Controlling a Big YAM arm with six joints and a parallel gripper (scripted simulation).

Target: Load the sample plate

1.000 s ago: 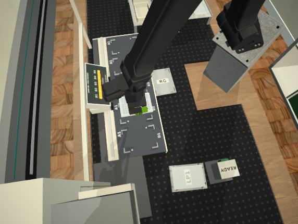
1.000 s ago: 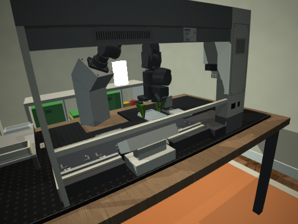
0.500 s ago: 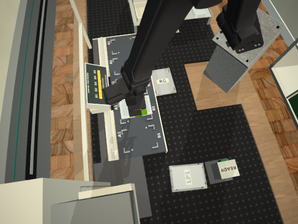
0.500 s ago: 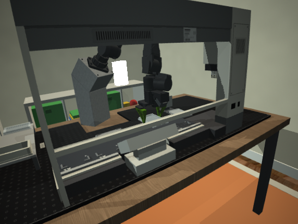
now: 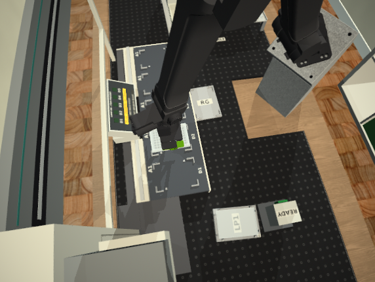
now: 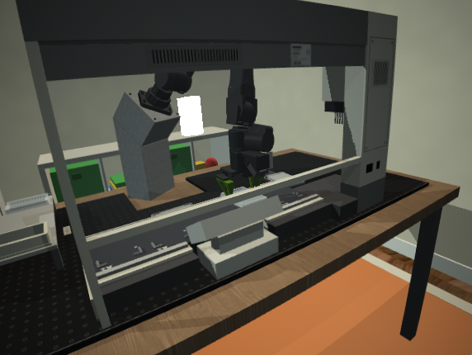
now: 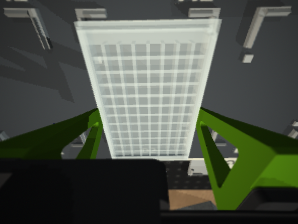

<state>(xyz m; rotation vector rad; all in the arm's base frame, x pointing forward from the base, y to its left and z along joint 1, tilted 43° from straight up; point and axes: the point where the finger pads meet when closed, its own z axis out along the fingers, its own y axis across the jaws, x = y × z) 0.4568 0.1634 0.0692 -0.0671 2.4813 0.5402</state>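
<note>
The sample plate lies 10 mm ahead of my hand. From my hand the other things lie so: lid park LP1: 270 mm to the left, 220 mm behind, 70 mm below; clear plate lid: 270 mm to the left, 220 mm behind, 60 mm below; regrip nest RG: 180 mm to the right, 120 mm behind, 70 mm below.
</note>
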